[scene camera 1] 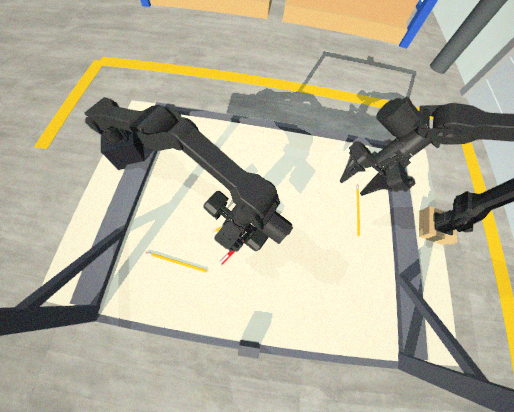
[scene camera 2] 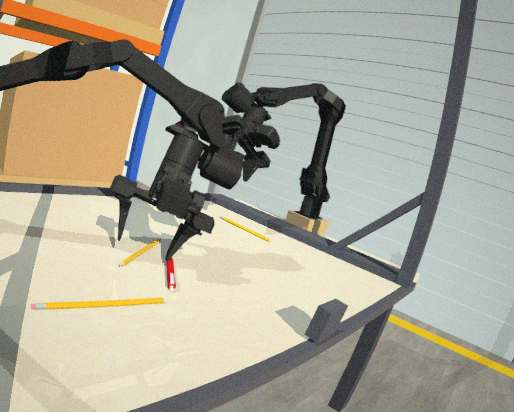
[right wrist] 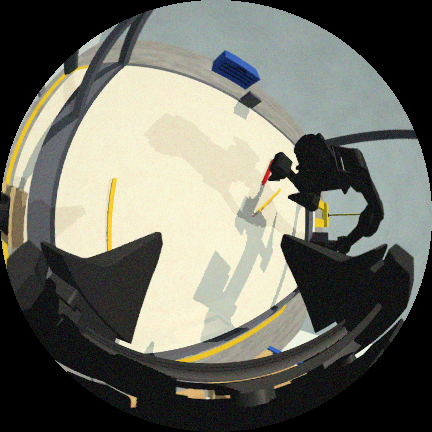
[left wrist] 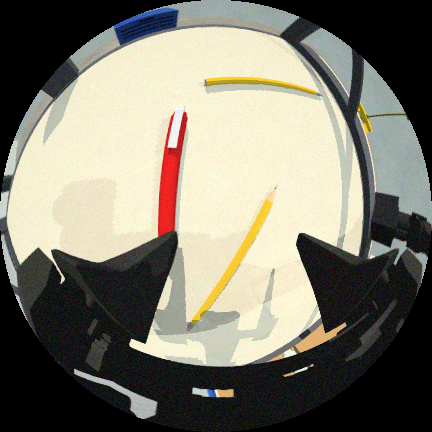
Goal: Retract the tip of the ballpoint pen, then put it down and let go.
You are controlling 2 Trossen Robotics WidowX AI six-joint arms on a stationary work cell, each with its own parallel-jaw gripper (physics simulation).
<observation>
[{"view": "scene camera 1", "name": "my left gripper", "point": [229,229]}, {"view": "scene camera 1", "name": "my right gripper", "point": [350,188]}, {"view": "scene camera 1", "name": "tan block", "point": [426,216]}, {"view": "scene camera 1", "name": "dark frame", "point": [412,340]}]
</observation>
